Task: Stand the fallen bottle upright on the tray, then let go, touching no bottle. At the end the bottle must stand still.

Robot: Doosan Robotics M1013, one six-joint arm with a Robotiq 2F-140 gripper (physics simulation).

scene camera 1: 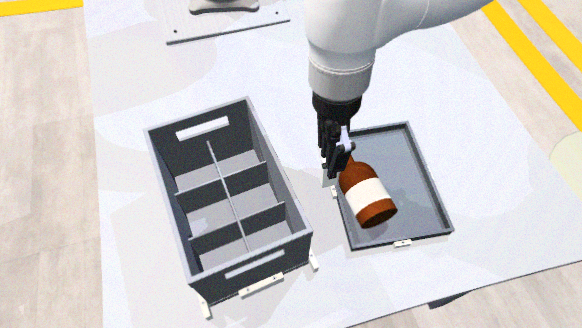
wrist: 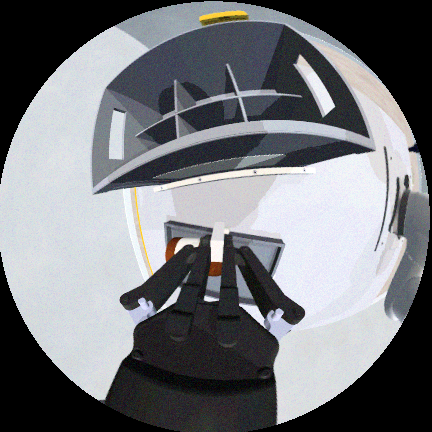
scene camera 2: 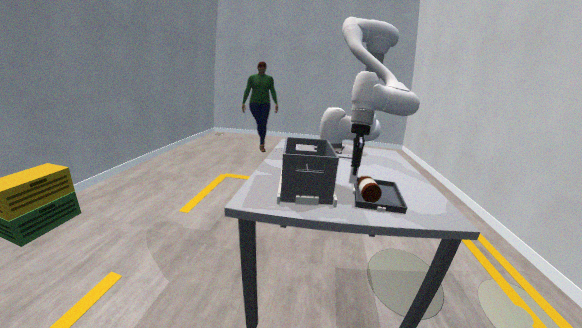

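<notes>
A brown bottle with a white label lies on its side on the dark tray. In scene camera 1 its base faces the tray's front edge and its neck end points back to the tray's left rim. My gripper points down at the tray's left side, beside the neck end. Its fingers are shut together with nothing between them. They hide part of the neck and shoulder; whether they touch the bottle I cannot tell.
A tall dark crate with divided compartments stands left of the tray in the scene views. Small pale blocks line its foot. The table carries both. A person in green is on the floor behind.
</notes>
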